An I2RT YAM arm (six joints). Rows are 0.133 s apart.
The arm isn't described. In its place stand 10 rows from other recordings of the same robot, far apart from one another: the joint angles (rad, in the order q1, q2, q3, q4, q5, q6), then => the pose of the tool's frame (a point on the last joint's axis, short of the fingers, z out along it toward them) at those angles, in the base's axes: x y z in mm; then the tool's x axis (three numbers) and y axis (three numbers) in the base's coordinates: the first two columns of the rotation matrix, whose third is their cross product.
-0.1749 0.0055 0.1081 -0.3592 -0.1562 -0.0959 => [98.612 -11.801 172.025 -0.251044 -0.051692 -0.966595 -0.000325 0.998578 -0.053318]
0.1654 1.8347 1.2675 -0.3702 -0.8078 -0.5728 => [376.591 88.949 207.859 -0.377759 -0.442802 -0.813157 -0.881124 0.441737 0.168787]
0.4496 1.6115 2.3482 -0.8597 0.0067 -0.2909 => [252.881 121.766 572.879 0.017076 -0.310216 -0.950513 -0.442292 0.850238 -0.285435]
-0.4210 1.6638 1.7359 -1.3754 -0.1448 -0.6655 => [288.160 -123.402 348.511 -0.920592 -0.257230 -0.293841 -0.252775 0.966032 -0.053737]
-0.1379 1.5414 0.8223 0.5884 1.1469 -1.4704 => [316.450 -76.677 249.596 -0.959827 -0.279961 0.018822 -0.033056 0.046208 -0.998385]
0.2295 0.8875 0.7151 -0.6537 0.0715 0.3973 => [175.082 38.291 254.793 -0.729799 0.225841 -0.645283 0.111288 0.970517 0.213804]
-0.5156 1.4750 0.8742 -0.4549 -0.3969 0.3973 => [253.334 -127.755 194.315 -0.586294 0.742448 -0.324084 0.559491 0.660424 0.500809]
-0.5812 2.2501 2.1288 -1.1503 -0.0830 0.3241 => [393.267 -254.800 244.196 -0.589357 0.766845 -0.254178 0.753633 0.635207 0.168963]
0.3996 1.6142 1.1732 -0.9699 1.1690 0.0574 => [282.317 83.662 240.136 -0.908952 -0.359516 -0.211080 0.035048 0.438619 -0.897989]
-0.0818 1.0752 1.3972 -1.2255 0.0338 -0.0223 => [175.002 -15.554 394.114 -0.784962 0.041993 -0.618119 0.085024 0.995562 -0.040338]
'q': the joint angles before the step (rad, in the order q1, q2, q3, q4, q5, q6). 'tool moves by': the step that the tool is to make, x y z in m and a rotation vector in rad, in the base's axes. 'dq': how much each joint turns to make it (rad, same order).
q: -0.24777, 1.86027, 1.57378, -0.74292, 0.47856, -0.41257
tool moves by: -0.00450, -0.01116, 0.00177, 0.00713, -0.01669, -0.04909
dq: -0.02974, -0.00495, 0.00001, -0.00230, 0.00039, 0.02520
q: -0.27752, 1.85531, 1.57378, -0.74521, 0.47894, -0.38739
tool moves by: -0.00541, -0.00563, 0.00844, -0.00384, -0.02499, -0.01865
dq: -0.01754, -0.02212, 0.00000, 0.00153, -0.00228, 0.00307
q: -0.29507, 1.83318, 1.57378, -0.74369, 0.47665, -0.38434
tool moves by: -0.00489, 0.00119, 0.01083, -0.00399, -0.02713, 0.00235
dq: -0.00115, -0.02935, 0.00002, -0.00191, -0.00534, -0.00077
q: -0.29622, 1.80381, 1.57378, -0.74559, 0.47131, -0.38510
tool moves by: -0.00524, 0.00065, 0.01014, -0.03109, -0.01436, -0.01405
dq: 0.00001, -0.02671, 0.00001, -0.00231, 0.02900, -0.00343
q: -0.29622, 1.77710, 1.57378, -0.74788, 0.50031, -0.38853
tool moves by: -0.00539, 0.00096, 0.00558, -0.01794, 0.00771, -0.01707
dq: 0.00039, -0.01794, -0.00003, -0.02175, 0.02593, 0.00344
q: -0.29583, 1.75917, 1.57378, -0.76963, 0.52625, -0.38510
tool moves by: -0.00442, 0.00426, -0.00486, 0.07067, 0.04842, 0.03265
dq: 0.00229, 0.00000, 0.00001, -0.06906, -0.06142, 0.00459
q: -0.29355, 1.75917, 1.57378, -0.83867, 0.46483, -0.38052
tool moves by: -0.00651, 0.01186, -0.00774, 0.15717, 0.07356, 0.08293
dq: 0.01259, 0.00038, -0.00040, -0.11406, -0.14763, -0.00116
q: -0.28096, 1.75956, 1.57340, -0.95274, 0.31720, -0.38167
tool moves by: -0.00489, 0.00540, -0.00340, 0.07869, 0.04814, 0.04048
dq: 0.00383, -0.00001, -0.00003, -0.06521, -0.07171, -0.00990
